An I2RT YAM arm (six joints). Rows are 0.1 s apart.
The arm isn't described. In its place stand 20 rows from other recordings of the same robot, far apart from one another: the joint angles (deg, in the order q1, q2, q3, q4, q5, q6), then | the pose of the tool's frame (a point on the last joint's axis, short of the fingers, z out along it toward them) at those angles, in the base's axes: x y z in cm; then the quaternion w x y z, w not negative.
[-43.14 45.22 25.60 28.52 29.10 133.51] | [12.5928, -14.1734, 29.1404, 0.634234, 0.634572, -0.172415, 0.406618]
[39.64 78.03 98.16 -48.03 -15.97 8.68] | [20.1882, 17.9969, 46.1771, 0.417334, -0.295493, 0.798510, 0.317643]
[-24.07 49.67 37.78 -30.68 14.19 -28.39] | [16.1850, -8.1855, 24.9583, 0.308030, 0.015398, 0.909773, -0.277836]
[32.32 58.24 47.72 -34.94 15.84 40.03] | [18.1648, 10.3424, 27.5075, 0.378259, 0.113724, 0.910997, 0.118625]
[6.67 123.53 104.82 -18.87 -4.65 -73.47] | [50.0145, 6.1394, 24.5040, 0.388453, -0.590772, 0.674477, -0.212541]
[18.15 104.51 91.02 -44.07 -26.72 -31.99] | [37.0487, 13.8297, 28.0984, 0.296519, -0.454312, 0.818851, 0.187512]
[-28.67 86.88 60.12 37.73 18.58 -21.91] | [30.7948, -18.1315, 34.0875, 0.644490, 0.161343, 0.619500, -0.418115]
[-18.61 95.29 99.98 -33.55 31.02 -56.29] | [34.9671, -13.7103, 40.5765, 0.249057, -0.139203, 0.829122, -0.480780]
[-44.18 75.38 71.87 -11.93 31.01 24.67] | [20.4026, -22.3842, 38.6017, 0.539188, 0.567014, 0.540911, -0.308523]
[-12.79 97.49 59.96 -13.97 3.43 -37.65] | [34.4203, -8.0322, 18.7859, 0.286091, -0.193485, 0.923670, -0.165978]
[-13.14 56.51 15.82 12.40 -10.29 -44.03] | [19.1554, -3.8187, 16.7765, 0.485373, -0.272031, 0.811883, -0.176798]
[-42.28 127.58 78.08 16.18 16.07 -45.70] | [34.5668, -32.7633, 11.5949, 0.252732, 0.040317, 0.873098, -0.414972]
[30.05 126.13 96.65 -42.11 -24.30 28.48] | [38.3982, 23.9064, 15.7394, 0.034860, -0.046886, 0.964459, 0.257693]
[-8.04 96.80 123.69 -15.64 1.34 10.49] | [34.6556, -4.9793, 56.1344, 0.772940, 0.111052, 0.624619, 0.009108]
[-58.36 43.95 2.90 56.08 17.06 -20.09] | [7.4221, -14.0366, 20.9094, 0.550829, 0.308471, 0.529989, -0.566166]
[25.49 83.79 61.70 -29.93 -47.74 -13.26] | [26.0626, 15.3446, 26.2214, 0.255117, -0.411084, 0.772042, 0.412160]
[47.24 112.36 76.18 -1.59 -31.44 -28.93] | [28.2455, 33.2802, 19.7525, 0.379606, -0.627012, 0.606747, 0.307593]
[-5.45 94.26 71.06 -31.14 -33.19 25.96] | [34.9216, -1.3741, 25.1075, 0.240349, 0.162764, 0.901930, 0.319785]
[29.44 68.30 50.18 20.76 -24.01 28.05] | [23.6987, 15.0387, 34.4526, 0.551136, -0.158608, 0.673651, 0.466140]
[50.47 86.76 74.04 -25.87 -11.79 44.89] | [21.2293, 26.8686, 31.3768, 0.222053, -0.088121, 0.893044, 0.381314]
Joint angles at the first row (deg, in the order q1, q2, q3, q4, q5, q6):
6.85 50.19 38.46 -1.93 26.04 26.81
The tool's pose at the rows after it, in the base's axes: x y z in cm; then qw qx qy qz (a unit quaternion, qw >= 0):
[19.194, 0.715, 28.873, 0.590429, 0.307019, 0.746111, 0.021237]
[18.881, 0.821, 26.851, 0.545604, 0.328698, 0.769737, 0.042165]
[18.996, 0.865, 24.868, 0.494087, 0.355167, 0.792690, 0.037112]
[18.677, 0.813, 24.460, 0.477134, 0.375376, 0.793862, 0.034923]
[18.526, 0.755, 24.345, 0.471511, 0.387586, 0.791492, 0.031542]
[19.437, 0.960, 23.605, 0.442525, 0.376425, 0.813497, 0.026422]
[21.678, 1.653, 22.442, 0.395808, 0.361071, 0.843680, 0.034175]
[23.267, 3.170, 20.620, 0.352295, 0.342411, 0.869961, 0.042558]
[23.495, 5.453, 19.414, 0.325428, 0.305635, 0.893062, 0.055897]
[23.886, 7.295, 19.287, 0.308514, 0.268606, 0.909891, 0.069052]
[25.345, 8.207, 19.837, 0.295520, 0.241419, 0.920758, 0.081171]
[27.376, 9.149, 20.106, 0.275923, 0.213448, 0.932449, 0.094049]
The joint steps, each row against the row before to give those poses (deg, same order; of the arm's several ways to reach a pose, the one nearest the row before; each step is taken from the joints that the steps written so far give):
-0.11 -3.21 -1.21 -7.92 -0.35 6.38
0.00 0.13 -2.05 -4.11 -2.51 5.16
0.00 2.34 -0.98 -4.28 -0.53 4.37
0.05 -0.09 -0.05 -2.71 0.51 2.80
0.00 -0.06 0.07 -1.22 0.70 1.48
-0.03 3.87 0.92 -0.73 -1.82 -0.74
0.55 8.30 2.66 0.42 -3.71 -0.04
2.86 7.24 1.25 0.96 -2.19 1.20
5.07 3.45 0.13 0.46 -1.22 0.74
3.63 2.62 1.88 -0.57 -1.53 -0.59
0.51 3.65 4.22 -1.00 -2.60 -2.14
0.02 5.21 5.29 -1.16 -3.33 -2.47

